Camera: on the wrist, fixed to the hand. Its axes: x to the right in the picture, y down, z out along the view.
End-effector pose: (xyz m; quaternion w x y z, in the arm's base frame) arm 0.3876 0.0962 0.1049 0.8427 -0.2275 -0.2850 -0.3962
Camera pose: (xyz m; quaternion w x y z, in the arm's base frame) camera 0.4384 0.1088 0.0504 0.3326 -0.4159 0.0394 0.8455
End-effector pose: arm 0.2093 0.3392 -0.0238 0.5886 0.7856 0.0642 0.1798
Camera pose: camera 0.1710 0.3602 0.0379 0.1043 -0.0970 0.9052 -0.4003
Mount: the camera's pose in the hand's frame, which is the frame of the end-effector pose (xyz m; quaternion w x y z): -0.0162 0.0565 -0.0476 0.0287 -0.0494 -0.2291 0.9717
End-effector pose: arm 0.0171 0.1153 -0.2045 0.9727 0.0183 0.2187 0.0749
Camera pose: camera -0.0255 0.1688 -0.2368 0.0061 0.1822 -0.2381 0.9540
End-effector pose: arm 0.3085 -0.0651 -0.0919 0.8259 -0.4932 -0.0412 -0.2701
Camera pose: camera 0.3128 -0.0776 -0.1664 0.2524 -0.1569 0.3022 0.9058
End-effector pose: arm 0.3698 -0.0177 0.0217 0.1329 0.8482 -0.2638 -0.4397
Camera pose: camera 0.3823 -0.0555 0.0860 0.4125 -0.3393 -0.8405 -0.0908
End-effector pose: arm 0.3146 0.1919 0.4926 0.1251 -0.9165 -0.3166 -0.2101
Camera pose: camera 0.3243 0.1227 0.5215 0.0899 -0.3883 0.8632 0.3099
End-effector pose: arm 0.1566 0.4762 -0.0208 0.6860 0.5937 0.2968 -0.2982
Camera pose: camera 0.1866 0.5309 0.0219 0.4068 0.2032 -0.7108 0.5367
